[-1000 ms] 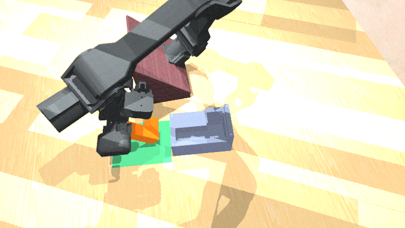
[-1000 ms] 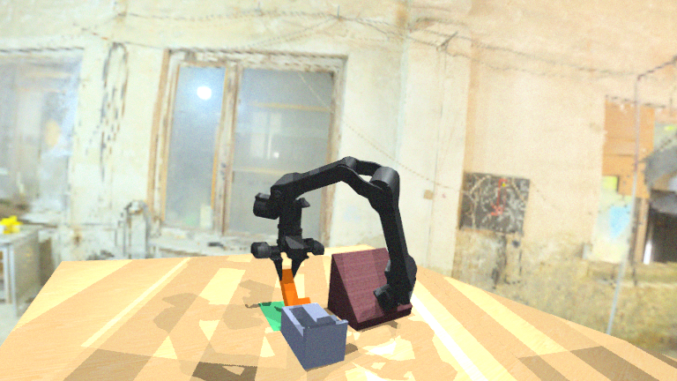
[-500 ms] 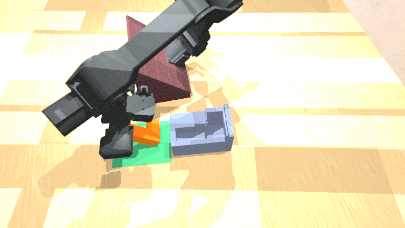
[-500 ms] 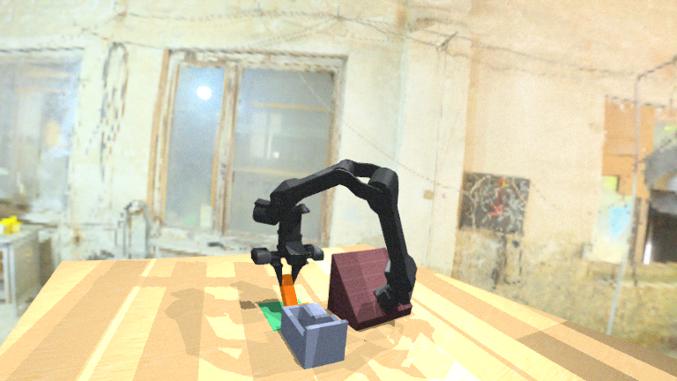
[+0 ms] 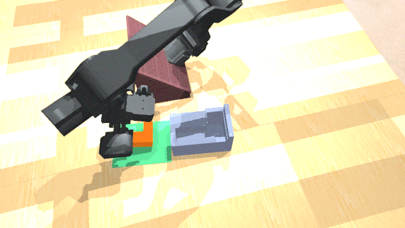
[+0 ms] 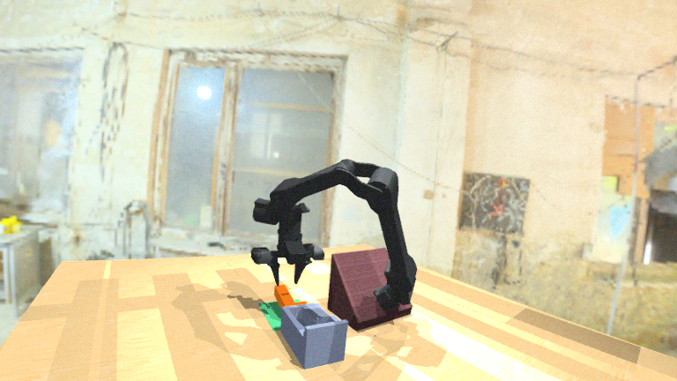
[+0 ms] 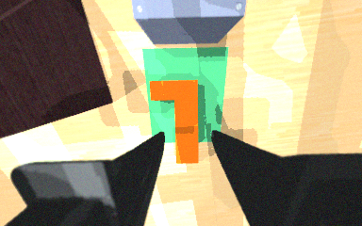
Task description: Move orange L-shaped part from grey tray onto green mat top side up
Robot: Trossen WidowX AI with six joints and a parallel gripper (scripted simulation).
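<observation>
My gripper tip is 10 mm past the orange L-shaped part, 20 mm to the right of it and 50 mm above it. Round my gripper tip: green mat (10 mm ahead, 20 mm to the left, 90 mm below).
</observation>
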